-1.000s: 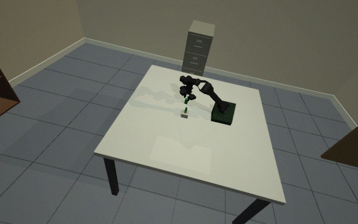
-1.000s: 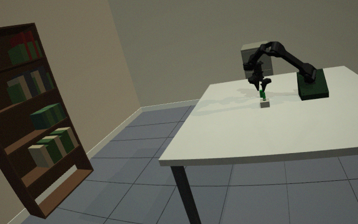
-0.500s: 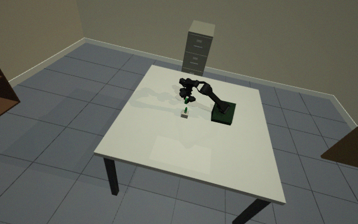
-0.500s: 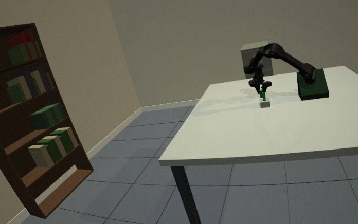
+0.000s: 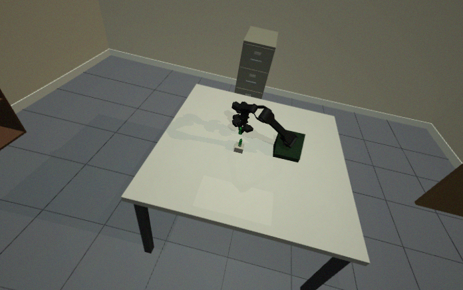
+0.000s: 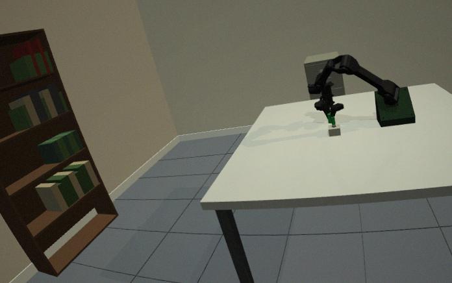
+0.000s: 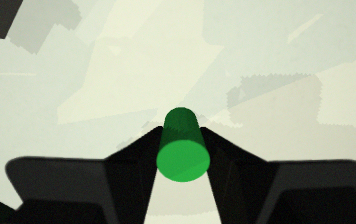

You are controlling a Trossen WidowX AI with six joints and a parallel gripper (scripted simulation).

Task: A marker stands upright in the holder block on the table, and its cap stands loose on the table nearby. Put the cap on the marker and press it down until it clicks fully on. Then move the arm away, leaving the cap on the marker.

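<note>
The holder block lies 18 cm to the left of my gripper tip and 1 cm behind it. The rest, counted from my gripper tip: green cap: 1 cm above.
</note>
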